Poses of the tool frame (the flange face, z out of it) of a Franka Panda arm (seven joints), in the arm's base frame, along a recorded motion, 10 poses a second.
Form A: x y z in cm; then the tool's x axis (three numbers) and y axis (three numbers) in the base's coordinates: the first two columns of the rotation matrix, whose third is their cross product.
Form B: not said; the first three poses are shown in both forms.
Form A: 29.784, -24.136, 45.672, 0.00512, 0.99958, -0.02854, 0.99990, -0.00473, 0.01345
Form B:
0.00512, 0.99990, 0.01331
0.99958, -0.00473, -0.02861
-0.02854, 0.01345, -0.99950
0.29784, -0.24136, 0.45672

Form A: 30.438, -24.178, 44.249, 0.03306, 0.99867, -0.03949, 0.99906, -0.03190, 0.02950
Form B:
0.03306, 0.99906, 0.02820
0.99867, -0.03190, -0.04043
-0.03949, 0.02950, -0.99879
0.30438, -0.24178, 0.44249

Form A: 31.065, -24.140, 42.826, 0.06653, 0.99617, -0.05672, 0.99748, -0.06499, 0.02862
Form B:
0.06653, 0.99748, 0.02482
0.99617, -0.06499, -0.05848
-0.05672, 0.02862, -0.99798
0.31065, -0.24140, 0.42826

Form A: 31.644, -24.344, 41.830, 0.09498, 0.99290, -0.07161, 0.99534, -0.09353, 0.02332
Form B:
0.09498, 0.99534, 0.01646
0.99290, -0.09353, -0.07349
-0.07161, 0.02332, -0.99716
0.31644, -0.24344, 0.41830

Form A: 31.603, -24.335, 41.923, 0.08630, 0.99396, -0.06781, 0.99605, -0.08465, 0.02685
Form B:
0.08630, 0.99605, 0.02095
0.99396, -0.08465, -0.06986
-0.06781, 0.02685, -0.99734
0.31603, -0.24335, 0.41923

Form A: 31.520, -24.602, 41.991, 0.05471, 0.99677, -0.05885, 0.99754, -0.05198, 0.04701
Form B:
0.05471, 0.99754, 0.04380
0.99677, -0.05198, -0.06128
-0.05885, 0.04701, -0.99716
0.31520, -0.24602, 0.41991

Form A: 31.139, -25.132, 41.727, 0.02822, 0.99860, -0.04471, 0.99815, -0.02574, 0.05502
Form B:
0.02822, 0.99815, 0.05379
0.99860, -0.02574, -0.04618
-0.04471, 0.05502, -0.99748
0.31139, -0.25132, 0.41727

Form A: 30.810, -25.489, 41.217, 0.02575, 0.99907, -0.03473, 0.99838, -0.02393, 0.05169
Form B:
0.02575, 0.99838, 0.05081
0.99907, -0.02393, -0.03600
-0.03473, 0.05169, -0.99807
0.30810, -0.25489, 0.41217

